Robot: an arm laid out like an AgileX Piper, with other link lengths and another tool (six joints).
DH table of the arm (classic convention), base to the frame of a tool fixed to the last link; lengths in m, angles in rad. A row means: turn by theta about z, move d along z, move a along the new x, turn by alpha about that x. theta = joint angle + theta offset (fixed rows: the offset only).
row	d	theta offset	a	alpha
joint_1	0.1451	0	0	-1.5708
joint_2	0	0.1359	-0.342	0
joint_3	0	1.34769	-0.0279	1.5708
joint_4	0.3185	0	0	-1.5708
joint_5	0	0	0	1.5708
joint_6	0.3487	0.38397	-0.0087	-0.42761
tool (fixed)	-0.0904	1.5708	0	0
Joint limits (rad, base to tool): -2.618..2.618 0..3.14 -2.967..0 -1.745..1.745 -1.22..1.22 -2.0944..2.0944
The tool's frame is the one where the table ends.
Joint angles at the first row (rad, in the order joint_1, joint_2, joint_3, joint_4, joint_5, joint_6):
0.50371, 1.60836, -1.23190, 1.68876, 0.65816, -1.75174
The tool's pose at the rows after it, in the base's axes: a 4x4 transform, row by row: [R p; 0 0 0 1], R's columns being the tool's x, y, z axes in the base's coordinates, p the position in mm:
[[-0.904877, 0.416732, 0.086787, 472.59], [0.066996, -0.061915, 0.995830, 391.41], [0.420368, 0.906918, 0.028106, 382.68], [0, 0, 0, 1]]
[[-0.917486, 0.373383, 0.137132, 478.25], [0.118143, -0.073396, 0.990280, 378.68], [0.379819, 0.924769, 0.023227, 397.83], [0, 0, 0, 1]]
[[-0.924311, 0.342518, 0.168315, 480.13], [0.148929, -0.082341, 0.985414, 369.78], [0.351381, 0.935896, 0.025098, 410.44], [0, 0, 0, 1]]
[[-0.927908, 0.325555, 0.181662, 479.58], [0.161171, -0.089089, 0.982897, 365.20], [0.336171, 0.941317, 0.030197, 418.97], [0, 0, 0, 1]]
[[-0.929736, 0.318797, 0.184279, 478.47], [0.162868, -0.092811, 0.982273, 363.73], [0.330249, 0.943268, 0.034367, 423.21], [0, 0, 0, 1]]
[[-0.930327, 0.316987, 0.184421, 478.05], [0.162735, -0.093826, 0.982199, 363.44], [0.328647, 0.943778, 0.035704, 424.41], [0, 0, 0, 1]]
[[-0.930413, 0.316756, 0.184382, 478.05], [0.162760, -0.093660, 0.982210, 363.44], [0.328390, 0.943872, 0.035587, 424.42], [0, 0, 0, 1]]
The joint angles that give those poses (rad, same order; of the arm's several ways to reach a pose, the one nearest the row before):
0.50416, 1.57754, -1.23189, 1.69081, 0.58675, -1.78771
0.50417, 1.54907, -1.23190, 1.69347, 0.53033, -1.80995
0.50416, 1.52642, -1.23191, 1.69613, 0.49567, -1.82422
0.50416, 1.51162, -1.23190, 1.69821, 0.48093, -1.83028
0.50417, 1.50456, -1.23190, 1.69955, 0.47803, -1.83199
0.50418, 1.50265, -1.23192, 1.70002, 0.47783, -1.83251
0.50418, 1.50264, -1.23191, 1.70003, 0.47783, -1.83282

